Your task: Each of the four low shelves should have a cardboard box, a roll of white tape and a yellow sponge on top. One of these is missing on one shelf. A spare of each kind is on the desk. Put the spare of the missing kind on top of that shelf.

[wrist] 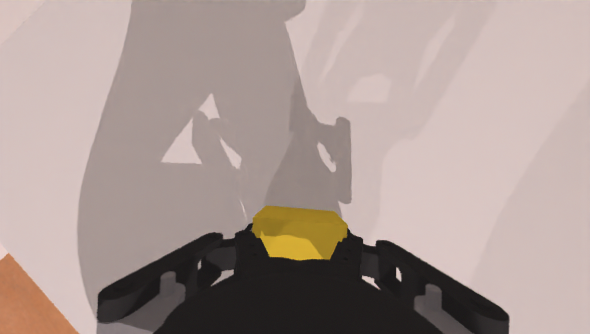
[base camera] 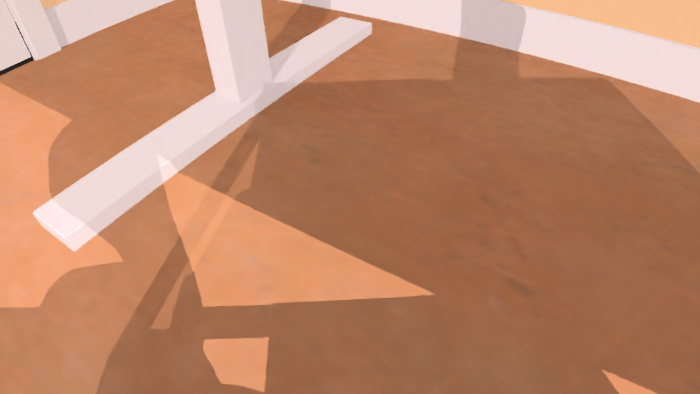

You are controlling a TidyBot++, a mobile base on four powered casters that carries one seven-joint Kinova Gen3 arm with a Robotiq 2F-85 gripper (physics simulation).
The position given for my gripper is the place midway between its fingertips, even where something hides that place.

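Note:
I can see my own gripper (wrist: pixel 298 229). There is a yellow sponge (wrist: pixel 301 234) in the scene too, and I also see a white desk (base camera: pixel 246 80).

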